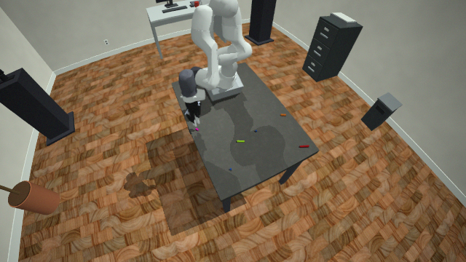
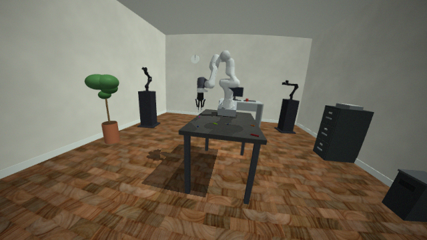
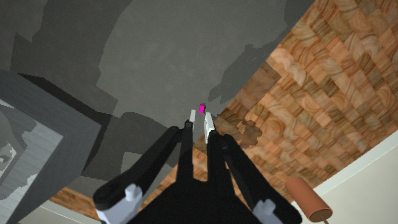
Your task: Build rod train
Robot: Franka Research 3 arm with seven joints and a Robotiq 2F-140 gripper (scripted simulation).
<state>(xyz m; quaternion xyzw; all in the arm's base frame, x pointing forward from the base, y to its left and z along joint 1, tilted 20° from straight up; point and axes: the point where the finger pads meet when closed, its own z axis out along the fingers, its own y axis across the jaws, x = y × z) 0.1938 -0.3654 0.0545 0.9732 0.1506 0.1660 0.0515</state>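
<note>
Right now the magenta rod is 9 cm below my hand. The rest, counted from my hand: orange rod (25 cm ahead, 61 cm to the left, 9 cm below); lime rod (25 cm ahead, 19 cm to the left, 9 cm below); red rod (54 cm ahead, 54 cm to the left, 9 cm below).
</note>
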